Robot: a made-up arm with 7 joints.
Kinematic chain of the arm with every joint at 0, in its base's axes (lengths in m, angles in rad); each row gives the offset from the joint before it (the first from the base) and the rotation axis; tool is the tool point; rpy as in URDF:
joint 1: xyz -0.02 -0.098 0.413 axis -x
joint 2: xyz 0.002 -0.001 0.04 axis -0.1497 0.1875 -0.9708
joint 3: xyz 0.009 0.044 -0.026 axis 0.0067 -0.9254 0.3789
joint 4: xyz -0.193 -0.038 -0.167 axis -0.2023 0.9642 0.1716
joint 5: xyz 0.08 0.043 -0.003 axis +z
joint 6: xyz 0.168 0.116 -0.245 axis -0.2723 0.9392 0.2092
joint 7: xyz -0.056 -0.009 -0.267 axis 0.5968 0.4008 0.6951
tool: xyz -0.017 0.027 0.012 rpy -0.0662 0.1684 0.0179
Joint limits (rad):
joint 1: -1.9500..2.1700
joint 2: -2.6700..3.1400
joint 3: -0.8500..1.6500
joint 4: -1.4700..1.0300
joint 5: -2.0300..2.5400
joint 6: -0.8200..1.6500
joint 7: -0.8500..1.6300
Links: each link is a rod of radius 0.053 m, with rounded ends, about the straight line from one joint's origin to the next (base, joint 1, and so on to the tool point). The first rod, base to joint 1, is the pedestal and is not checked.
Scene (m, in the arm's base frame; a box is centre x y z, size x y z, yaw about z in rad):
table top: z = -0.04
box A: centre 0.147 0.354 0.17 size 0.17 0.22 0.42 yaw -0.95
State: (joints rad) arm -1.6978 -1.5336 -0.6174 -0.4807 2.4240 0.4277 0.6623
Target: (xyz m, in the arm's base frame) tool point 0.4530 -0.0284 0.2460
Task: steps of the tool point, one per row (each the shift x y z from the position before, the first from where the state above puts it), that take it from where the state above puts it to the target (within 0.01 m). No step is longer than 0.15 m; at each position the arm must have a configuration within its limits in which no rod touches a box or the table.
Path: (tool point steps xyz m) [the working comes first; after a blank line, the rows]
Joints at the target: -0.6170 0.4023 0.9947 -0.9100 2.5400 0.2868 0.4223
Straight joint move there: touches box A.

1: -0.0204 -0.0419 -0.1040
2: -0.0111 -0.0591 -0.0843
3: -0.0018 -0.0698 -0.0650
4: 0.0072 -0.0769 -0.0477
5: 0.0910 -0.0335 0.0612
6: 0.0680 -0.0638 0.0612
7: 0.0284 -0.0740 0.0630
8: -0.0142 -0.0620 0.0579
9: 0.0665 0.0209 -0.0198
10: 0.0731 0.0149 -0.0138
11: 0.0769 0.0056 -0.0121
12: 0.0769 -0.0050 -0.0157
13: 0.0726 -0.0149 -0.0248

